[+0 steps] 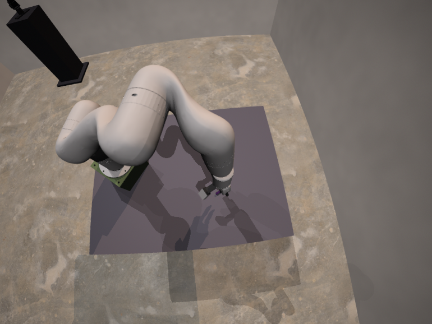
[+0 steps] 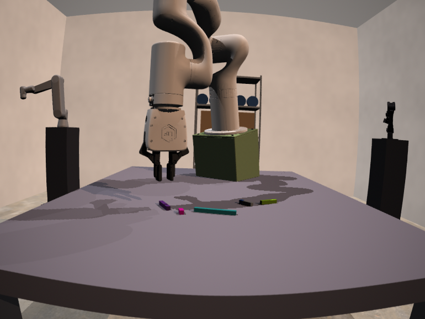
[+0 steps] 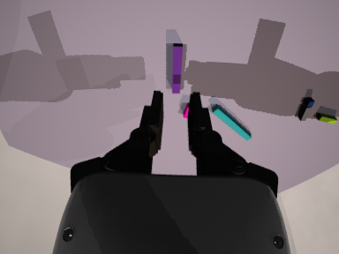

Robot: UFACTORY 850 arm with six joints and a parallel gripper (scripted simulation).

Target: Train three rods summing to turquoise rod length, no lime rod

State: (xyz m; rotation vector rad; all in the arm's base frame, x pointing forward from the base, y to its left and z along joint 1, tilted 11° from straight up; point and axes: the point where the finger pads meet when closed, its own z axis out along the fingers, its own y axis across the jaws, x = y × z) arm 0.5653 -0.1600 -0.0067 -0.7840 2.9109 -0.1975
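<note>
The purple rod is 8 cm below my hand. Round my hand: blue rod 8 cm behind, 20 cm to the left, 8 cm below; then turquoise rod 3 cm ahead, 13 cm to the left, 8 cm below; then magenta rod 4 cm ahead, 5 cm to the left, 8 cm below.
</note>
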